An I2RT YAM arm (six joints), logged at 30 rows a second.
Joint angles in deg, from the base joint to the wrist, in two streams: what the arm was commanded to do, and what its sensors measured. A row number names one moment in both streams.
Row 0, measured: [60.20 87.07 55.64 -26.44 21.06 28.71]
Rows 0 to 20, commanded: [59.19 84.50 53.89 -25.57 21.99 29.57]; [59.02 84.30 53.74 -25.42 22.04 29.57]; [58.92 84.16 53.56 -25.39 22.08 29.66]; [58.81 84.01 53.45 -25.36 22.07 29.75]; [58.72 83.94 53.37 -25.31 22.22 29.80]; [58.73 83.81 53.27 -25.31 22.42 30.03]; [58.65 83.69 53.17 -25.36 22.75 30.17]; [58.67 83.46 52.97 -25.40 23.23 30.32]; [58.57 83.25 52.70 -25.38 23.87 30.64]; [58.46 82.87 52.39 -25.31 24.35 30.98]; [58.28 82.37 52.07 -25.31 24.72 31.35]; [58.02 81.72 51.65 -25.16 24.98 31.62]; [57.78 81.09 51.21 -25.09 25.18 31.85]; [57.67 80.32 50.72 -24.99 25.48 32.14]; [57.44 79.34 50.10 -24.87 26.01 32.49]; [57.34 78.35 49.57 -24.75 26.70 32.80]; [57.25 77.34 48.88 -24.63 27.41 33.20]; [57.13 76.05 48.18 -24.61 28.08 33.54]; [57.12 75.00 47.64 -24.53 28.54 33.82]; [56.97 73.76 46.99 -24.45 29.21 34.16]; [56.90 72.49 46.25 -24.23 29.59 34.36]
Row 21, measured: [58.19 75.44 48.42 -23.49 23.53 32.27]
